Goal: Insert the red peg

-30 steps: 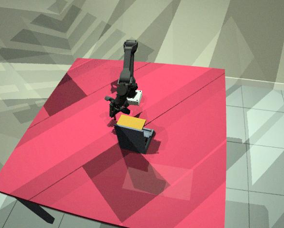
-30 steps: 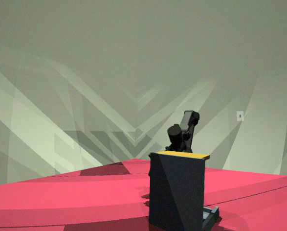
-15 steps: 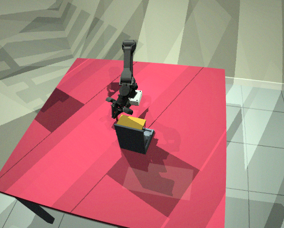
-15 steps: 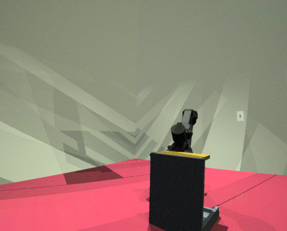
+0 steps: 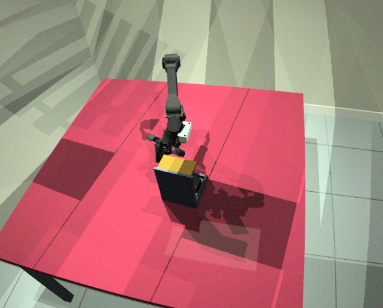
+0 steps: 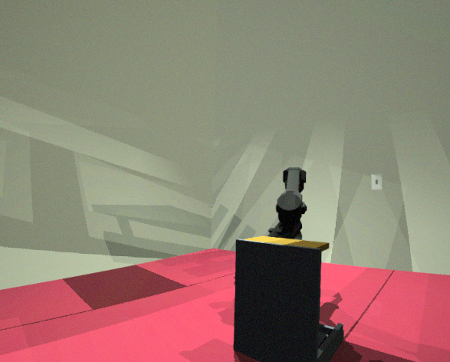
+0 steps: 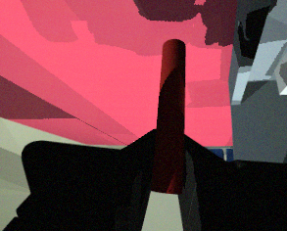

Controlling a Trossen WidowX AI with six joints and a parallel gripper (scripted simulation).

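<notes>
The back wall is 100 mm ahead of my gripper tip, 140 mm to the left of it and 10 mm above it. The rest, counted from my gripper tip: red peg 30 mm behind, 10 mm to the left, 10 mm below; then yellow roof 60 mm ahead, 140 mm to the left, 110 mm above.
</notes>
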